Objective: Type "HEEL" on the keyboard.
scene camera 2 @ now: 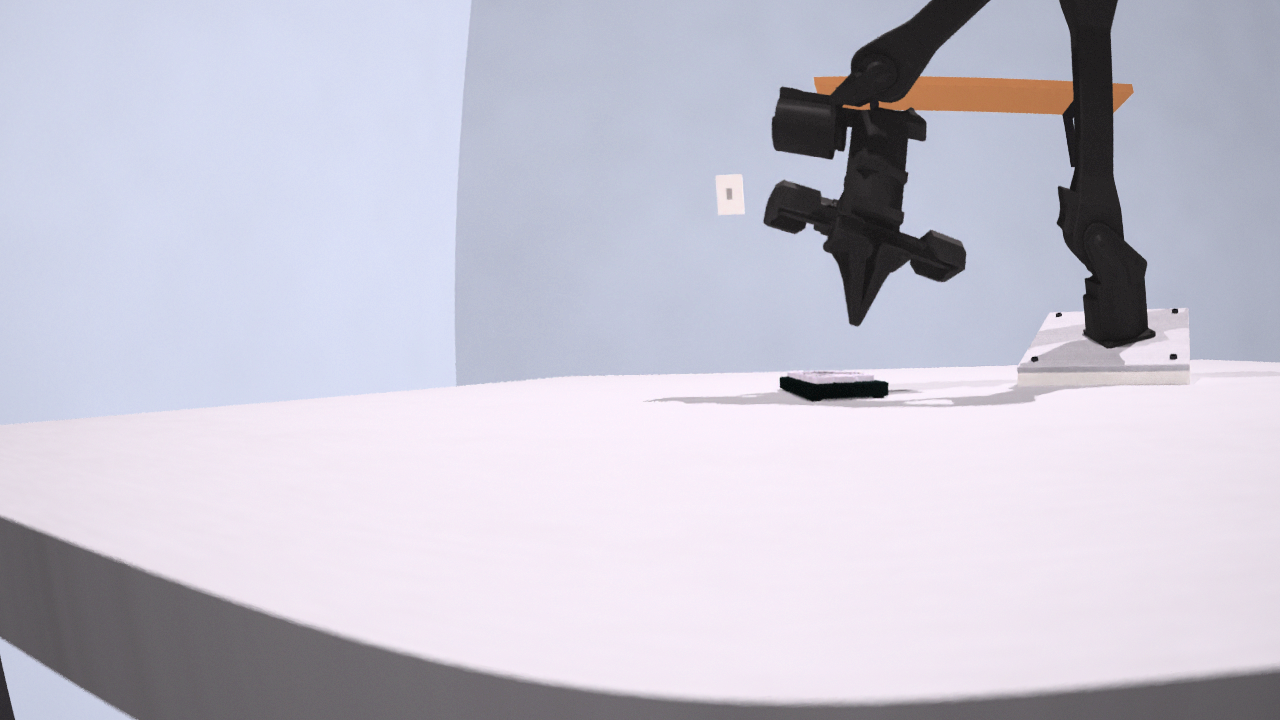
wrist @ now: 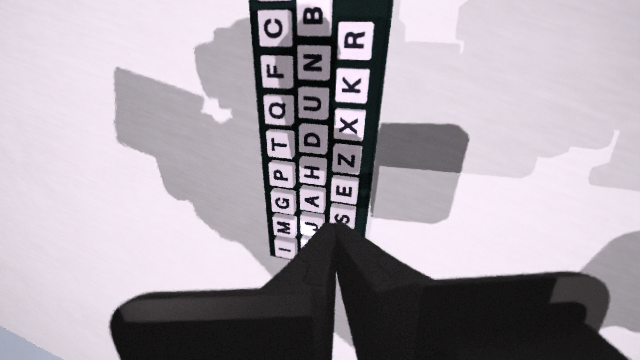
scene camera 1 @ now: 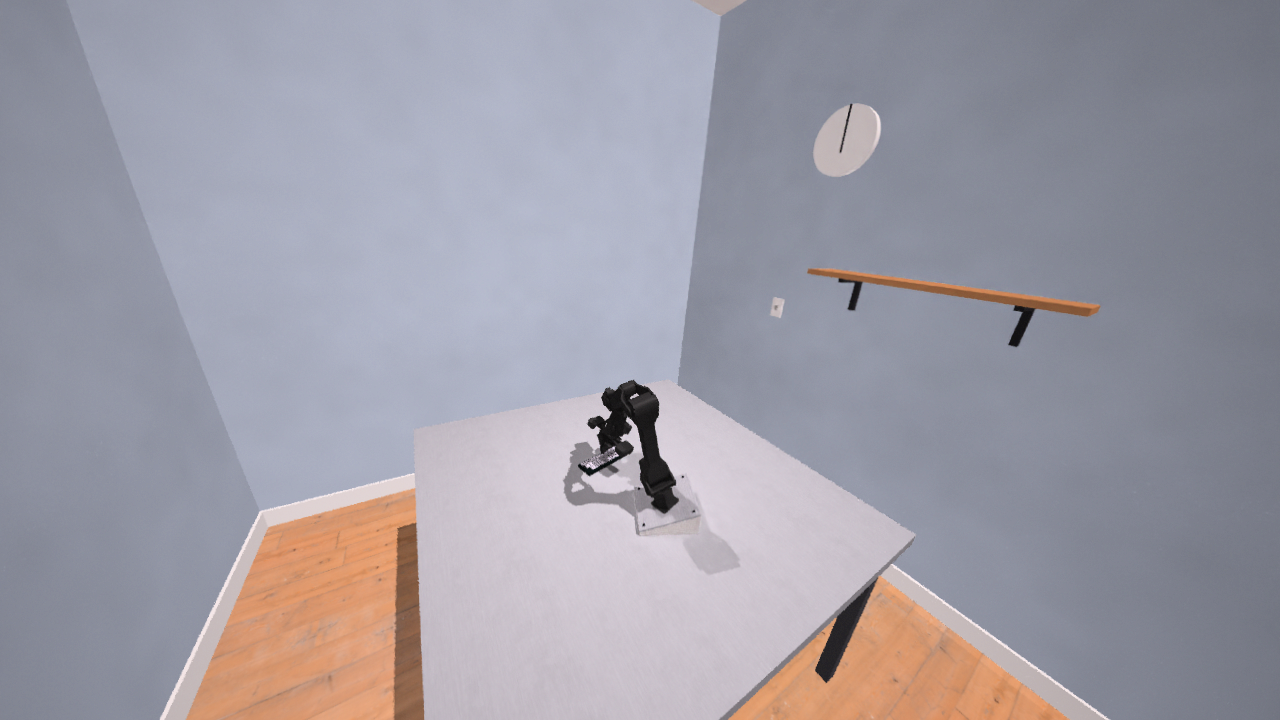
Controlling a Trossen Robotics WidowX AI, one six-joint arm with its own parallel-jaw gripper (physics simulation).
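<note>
A dark green keyboard with white letter keys lies on the table. In the wrist view the H key is in the middle row and the E key is in the right row, next to the S key. The L key cannot be made out; the fingers hide part of the keyboard's near end. My gripper is shut and empty. Its tips point down above the keyboard, with a gap beneath them in scene camera 2, and overlap the lower edge of the S key in the wrist view.
The arm's white base plate stands on the grey-white table beside the keyboard. An orange shelf, a wall switch and a round clock are on the wall.
</note>
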